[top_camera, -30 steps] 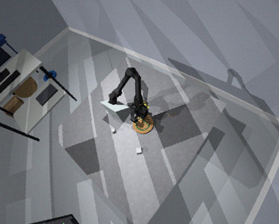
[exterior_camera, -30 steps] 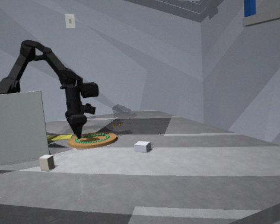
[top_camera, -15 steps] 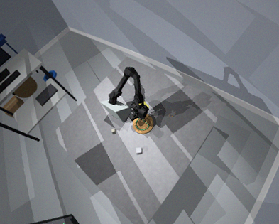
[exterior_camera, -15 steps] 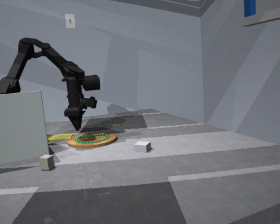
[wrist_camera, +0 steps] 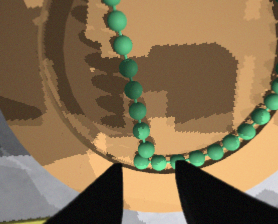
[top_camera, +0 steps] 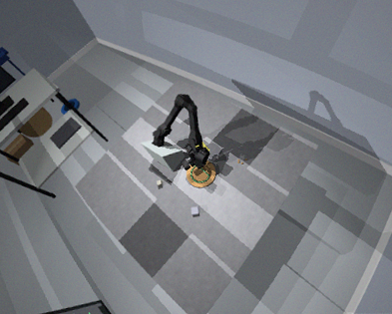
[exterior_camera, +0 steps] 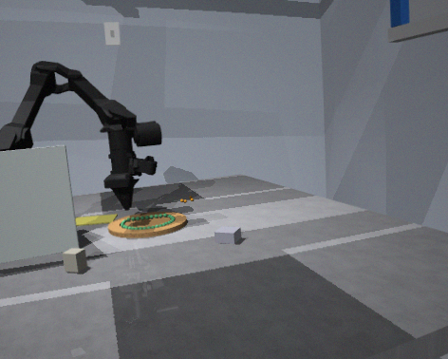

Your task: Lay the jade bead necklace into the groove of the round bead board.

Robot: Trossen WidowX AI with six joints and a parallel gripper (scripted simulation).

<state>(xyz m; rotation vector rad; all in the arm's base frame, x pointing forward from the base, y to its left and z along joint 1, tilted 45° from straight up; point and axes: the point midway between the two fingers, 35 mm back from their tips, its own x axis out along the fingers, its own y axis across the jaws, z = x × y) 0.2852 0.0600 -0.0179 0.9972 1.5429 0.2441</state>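
My gripper tip is 13 cm to the right of the yellow sheet, 7 cm past it and 4 cm above it. Round my gripper tip: grey cube 27 cm to the right, 14 cm ahead, 3 cm below; then beige cube 23 cm to the right, 18 cm behind, 3 cm below.
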